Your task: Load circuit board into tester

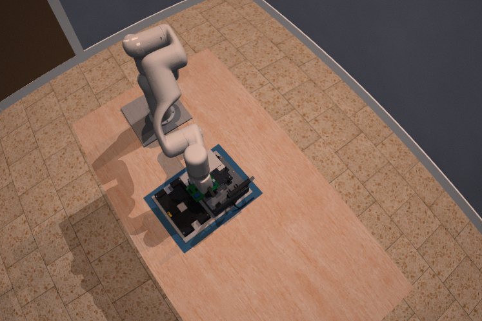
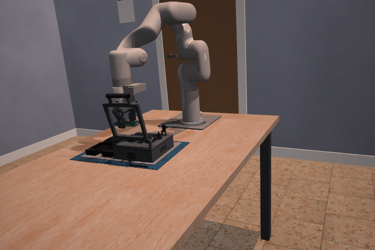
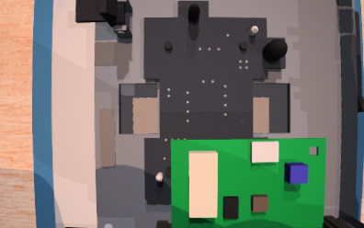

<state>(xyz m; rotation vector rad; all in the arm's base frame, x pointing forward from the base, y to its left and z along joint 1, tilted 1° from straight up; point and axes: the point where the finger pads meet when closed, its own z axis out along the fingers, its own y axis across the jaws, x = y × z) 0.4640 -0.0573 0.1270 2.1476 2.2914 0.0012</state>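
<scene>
My gripper is now 10 cm short of the tester lid, 8 cm to the right of it and 5 cm below it. Also, from my hand: green circuit board (right at my hand).
</scene>
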